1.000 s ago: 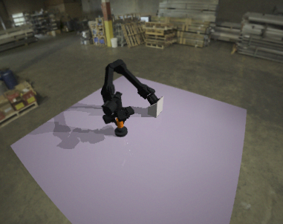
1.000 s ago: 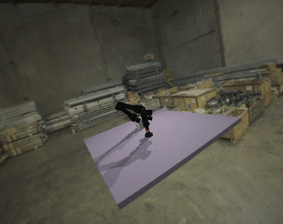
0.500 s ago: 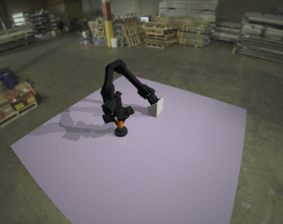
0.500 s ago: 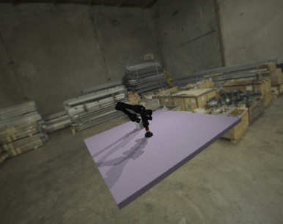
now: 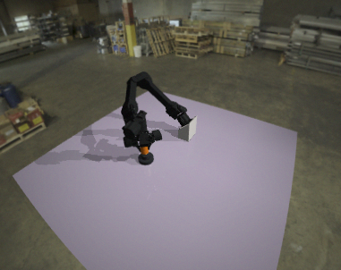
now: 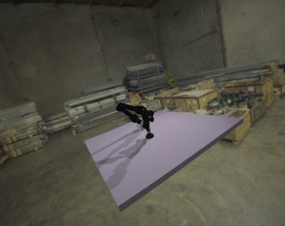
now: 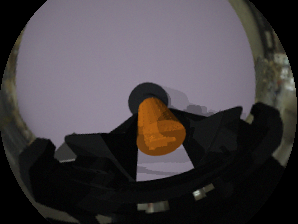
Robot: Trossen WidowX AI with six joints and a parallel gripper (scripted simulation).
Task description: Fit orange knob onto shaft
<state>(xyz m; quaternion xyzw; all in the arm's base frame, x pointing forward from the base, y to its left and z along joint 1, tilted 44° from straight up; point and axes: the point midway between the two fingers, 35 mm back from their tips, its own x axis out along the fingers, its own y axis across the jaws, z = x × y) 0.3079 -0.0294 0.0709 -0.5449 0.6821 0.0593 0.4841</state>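
Right now the round pedestal is 4 cm below my gripper tip. Also, from my gripper tip: orange knob 3 cm above.
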